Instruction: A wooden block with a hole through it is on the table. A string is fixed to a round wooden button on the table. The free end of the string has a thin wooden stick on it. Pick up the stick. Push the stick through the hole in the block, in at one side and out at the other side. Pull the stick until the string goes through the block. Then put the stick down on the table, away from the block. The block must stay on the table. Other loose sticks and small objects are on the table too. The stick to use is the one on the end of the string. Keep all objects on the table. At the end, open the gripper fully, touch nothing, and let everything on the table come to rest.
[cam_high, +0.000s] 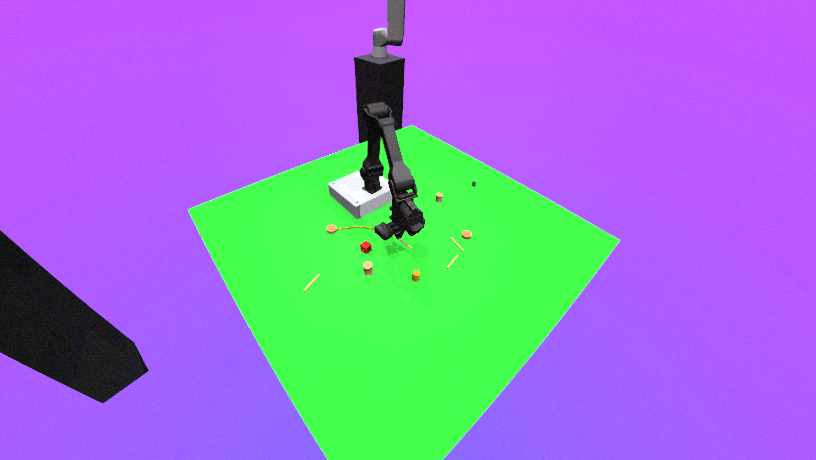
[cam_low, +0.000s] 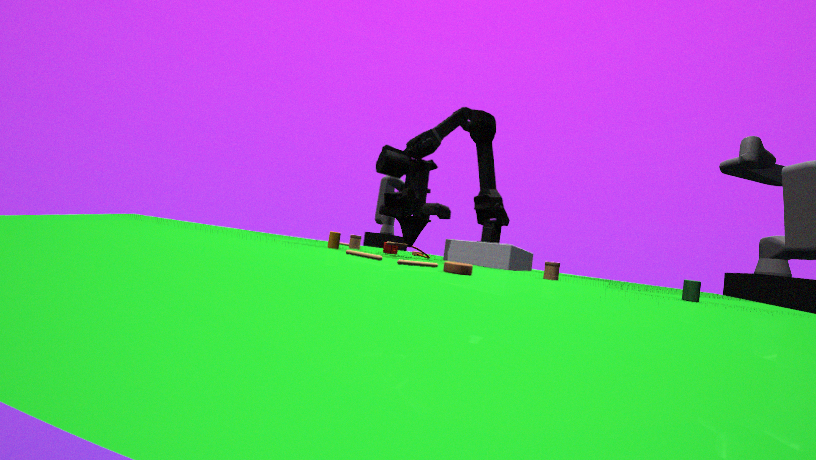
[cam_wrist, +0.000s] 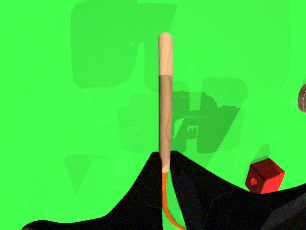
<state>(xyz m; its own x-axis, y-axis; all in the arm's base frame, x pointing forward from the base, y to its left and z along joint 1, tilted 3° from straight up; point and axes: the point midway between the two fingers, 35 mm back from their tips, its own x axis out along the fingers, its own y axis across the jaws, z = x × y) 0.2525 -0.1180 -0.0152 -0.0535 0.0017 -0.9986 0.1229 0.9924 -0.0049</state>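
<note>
My gripper tip is 110 mm to the left of the red block, 70 mm past it and 10 mm above it. Also, from my gripper tip: yellow cylinder 150 mm ahead, 90 mm to the right, 10 mm below; then thin wooden stick 10 mm ahead; then tan cylinder 170 mm to the right, 10 mm below, 10 mm ahead.
</note>
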